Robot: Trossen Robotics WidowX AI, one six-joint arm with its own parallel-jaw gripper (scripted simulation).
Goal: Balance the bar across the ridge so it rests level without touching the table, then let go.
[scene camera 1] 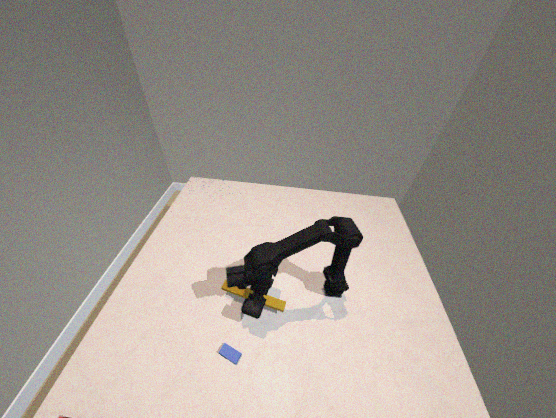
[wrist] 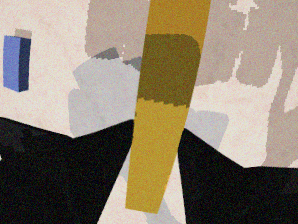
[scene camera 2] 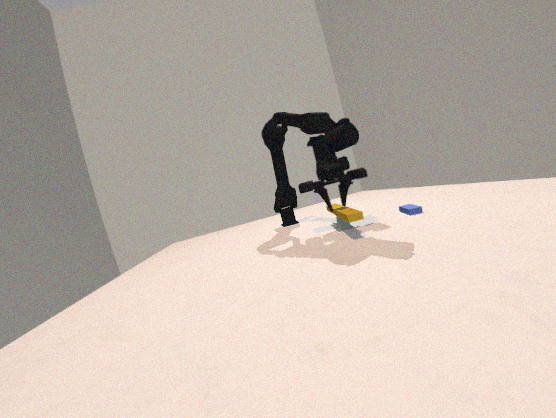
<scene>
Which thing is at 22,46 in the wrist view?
A blue block.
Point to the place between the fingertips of my gripper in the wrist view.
At 157,129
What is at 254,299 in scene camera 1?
My gripper.
</scene>
